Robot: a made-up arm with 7 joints. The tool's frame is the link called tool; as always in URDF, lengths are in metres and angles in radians.
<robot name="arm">
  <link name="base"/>
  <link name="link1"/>
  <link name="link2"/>
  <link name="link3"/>
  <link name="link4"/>
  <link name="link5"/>
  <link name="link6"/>
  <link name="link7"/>
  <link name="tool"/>
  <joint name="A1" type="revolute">
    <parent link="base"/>
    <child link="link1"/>
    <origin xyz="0 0 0" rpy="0 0 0"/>
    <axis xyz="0 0.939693 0.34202"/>
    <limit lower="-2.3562" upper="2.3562"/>
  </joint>
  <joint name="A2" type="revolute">
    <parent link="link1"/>
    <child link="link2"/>
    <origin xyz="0 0 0" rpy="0 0 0"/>
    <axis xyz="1 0 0"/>
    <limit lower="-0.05" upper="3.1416"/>
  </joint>
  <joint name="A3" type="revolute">
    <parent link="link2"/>
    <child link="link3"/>
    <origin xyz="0 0 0" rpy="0 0 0"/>
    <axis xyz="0 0 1"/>
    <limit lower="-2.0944" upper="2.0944"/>
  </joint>
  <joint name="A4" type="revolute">
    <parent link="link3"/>
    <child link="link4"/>
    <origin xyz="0.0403 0 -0.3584" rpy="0 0 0"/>
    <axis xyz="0 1 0"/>
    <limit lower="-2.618" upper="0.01"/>
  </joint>
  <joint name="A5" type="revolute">
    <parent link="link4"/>
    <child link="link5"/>
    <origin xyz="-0.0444 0 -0.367" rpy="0 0 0"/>
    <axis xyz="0 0 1"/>
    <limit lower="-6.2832" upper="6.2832"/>
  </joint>
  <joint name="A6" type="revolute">
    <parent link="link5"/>
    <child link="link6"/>
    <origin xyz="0 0 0" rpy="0 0 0"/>
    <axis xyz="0 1 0"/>
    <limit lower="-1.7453" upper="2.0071"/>
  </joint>
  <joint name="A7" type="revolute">
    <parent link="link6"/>
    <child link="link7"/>
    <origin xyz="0 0 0" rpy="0 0 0"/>
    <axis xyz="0 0 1"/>
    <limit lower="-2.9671" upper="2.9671"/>
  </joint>
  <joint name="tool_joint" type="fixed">
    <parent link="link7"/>
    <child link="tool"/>
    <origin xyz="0 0 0" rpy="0 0 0"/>
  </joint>
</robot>
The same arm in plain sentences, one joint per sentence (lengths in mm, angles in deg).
The arm has seven revolute joints in a row. What follows holds with every joint at zero, and every direction is one of the base frame's.
Joint 1 sits at the same point as the base frame's origin and turns about the direction (0, 0.9397, 0.342), from -135 to 135 deg.
Joint 2 sits at the same point as joint 1 and turns about +x, from -2.86 to 180 deg.
Joint 3 sits at the same point as joint 2 and turns about +z, from -120 to 120 deg.
Joint 4 sits 40.3 mm along +x and 358.4 mm along -z from joint 3 and turns about +y, from -150 to 0.57 deg.
Joint 5 sits 44.4 mm along -x and 367 mm along -z from joint 4 and turns about +z, from -360 to 360 deg.
Joint 6 sits at the same point as joint 5 and turns about +y, from -100 to 115 deg.
Joint 7 sits at the same point as joint 6 and turns about +z, from -170 to 170 deg.
The tool frame, which is the frame that the pose is given for, sits at the same point as joint 7; its axes are parallel to the base frame's.

